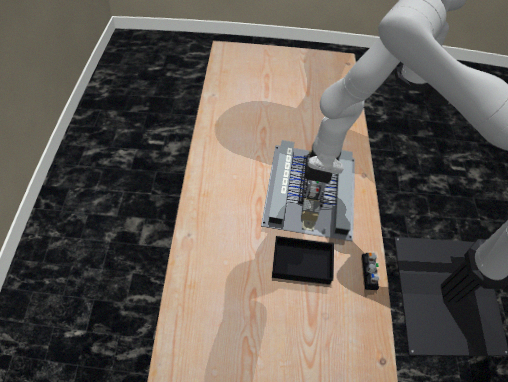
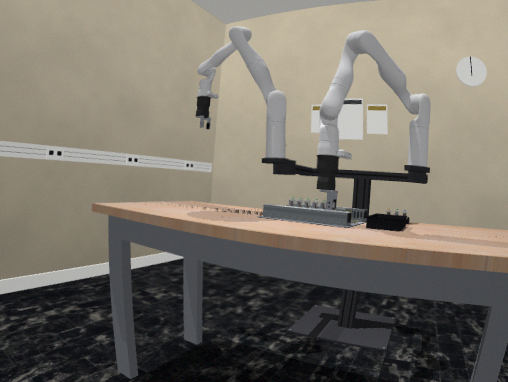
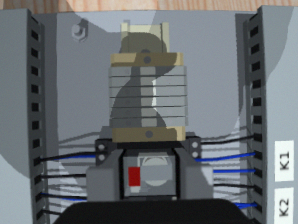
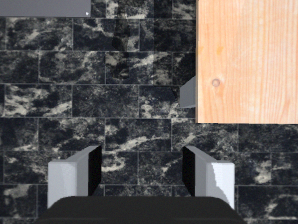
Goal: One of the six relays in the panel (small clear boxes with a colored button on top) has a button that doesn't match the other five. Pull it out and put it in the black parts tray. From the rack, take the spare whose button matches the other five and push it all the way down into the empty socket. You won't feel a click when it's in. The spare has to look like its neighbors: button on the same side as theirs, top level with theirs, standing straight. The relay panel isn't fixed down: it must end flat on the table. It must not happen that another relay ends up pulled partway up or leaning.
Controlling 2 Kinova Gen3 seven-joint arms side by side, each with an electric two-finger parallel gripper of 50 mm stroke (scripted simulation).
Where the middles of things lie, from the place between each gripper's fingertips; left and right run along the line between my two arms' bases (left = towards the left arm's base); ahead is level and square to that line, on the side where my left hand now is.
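Scene:
For the relay panel [image 1: 300,214], my left hand [image 2: 331,209] is 50 mm to the left of it, 10 mm past it and 30 mm above it. There's also a black parts tray [image 1: 311,261], and counting from my left hand that's 200 mm to the left, 50 mm ahead and 40 mm below.
My right gripper is 73 cm to the right of the relay panel and 40 cm short of it, and it's 39 cm above it. The black parts tray, counting from my right hand, is 98 cm to the left, 46 cm ahead and 39 cm below.

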